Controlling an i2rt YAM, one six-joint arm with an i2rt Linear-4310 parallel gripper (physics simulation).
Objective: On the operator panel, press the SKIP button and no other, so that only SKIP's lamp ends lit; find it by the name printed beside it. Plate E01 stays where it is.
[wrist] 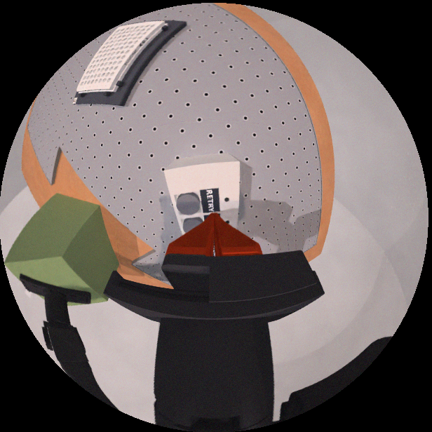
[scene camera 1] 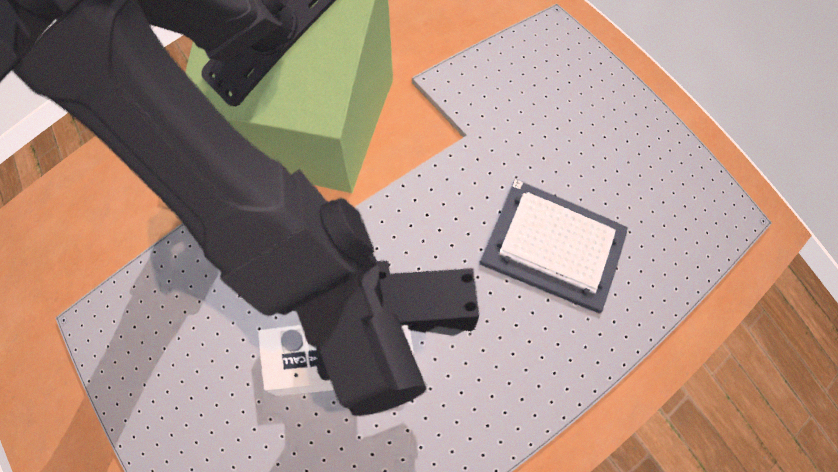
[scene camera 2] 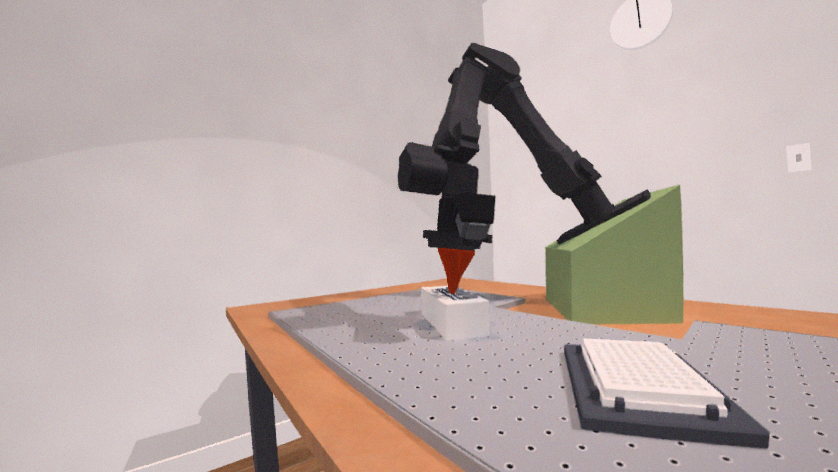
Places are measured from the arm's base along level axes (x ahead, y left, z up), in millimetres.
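Pixels of known places: gripper, fingertip midpoint: (scene camera 2: 451,293); arm's base at its link origin: (scene camera 1: 273,29) (scene camera 2: 602,220).
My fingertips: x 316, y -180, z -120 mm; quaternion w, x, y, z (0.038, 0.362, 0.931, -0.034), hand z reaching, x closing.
Observation:
Ahead of a thing's pixels: the offset from my fingertips to its top centre. "pt": to the spot under its first point. Level surfaces: height alone.
The white operator panel @(dy -17, dx -22, dz -2 mm) (scene camera 1: 278,382) (scene camera 2: 467,319) (wrist: 200,172) stands on the pegboard. In the wrist view, the RETRY label (wrist: 210,200) lies between a grey button (wrist: 188,203) and a dark lamp (wrist: 226,199). A second grey button (wrist: 191,223) is partly covered by the fingers; its name is hidden. In scene camera 1, the CALL label @(pt dy -56, dx -45, dz -5 mm) (scene camera 1: 294,361) and its button @(dy -42, dx -64, dz -2 mm) (scene camera 1: 292,340) show; its lamp @(dy -66, dx -33, dz -5 mm) (scene camera 1: 296,374) is dark. My gripper (scene camera 2: 452,292) (wrist: 213,217) is shut and empty, tips down at the panel's top; contact is unclear. The white plate @(dy +262, dx +74, dz -32 mm) (scene camera 1: 560,243) (scene camera 2: 650,369) (wrist: 117,55) sits in its dark holder.
The dark holder @(dy +262, dx +74, dz -36 mm) (scene camera 1: 612,263) (scene camera 2: 674,429) lies on the grey pegboard @(dz -58 mm) (scene camera 1: 527,363) (scene camera 2: 375,363), well apart from the panel. The green wedge (scene camera 1: 293,105) (scene camera 2: 627,275) (wrist: 80,225) carries the arm's base. The arm hides much of the panel in scene camera 1.

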